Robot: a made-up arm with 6 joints.
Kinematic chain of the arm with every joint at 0, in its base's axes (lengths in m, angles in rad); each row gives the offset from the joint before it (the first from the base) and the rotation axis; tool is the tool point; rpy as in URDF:
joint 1: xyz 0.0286 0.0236 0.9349 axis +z
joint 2: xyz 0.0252 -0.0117 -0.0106 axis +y
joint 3: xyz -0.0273 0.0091 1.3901 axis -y
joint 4: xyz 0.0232 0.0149 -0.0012 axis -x
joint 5: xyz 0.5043 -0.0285 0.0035 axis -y
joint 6: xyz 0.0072 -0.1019 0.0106 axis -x
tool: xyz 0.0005 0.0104 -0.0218 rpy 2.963 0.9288 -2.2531
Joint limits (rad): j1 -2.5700..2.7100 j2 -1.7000..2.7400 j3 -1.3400..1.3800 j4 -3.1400..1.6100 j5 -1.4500..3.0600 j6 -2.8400..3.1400
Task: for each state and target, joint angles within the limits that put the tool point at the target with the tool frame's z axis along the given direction. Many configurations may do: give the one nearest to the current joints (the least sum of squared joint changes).
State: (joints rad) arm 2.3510 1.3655 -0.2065 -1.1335 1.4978 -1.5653
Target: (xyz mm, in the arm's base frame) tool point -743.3 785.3 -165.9 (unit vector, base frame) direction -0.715 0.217 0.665
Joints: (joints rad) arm 2.4239 2.0493 0.2492 -0.8081 1.8650 -1.5806
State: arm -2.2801 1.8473 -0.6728 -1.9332 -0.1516 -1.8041
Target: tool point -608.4 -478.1 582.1 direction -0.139 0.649 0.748
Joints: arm -2.5664 1.9272 -1.2237 -2.3782 0.1218 -2.3265
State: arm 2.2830 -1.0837 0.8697 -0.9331 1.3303 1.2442
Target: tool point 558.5 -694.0 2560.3 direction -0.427 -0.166 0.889
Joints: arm 2.1458 -0.6578 1.2257 -1.0841 0.5956 1.0056
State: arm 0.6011 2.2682 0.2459 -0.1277 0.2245 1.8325
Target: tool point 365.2 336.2 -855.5 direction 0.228 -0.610 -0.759
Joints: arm 1.0476 2.7385 0.8173 0.1470 0.9188 1.4251
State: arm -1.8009 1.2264 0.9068 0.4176 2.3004 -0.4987
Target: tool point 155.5 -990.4 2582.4 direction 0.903 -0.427 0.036
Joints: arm -1.4034 0.5317 1.2973 0.9678 1.7896 -0.0824
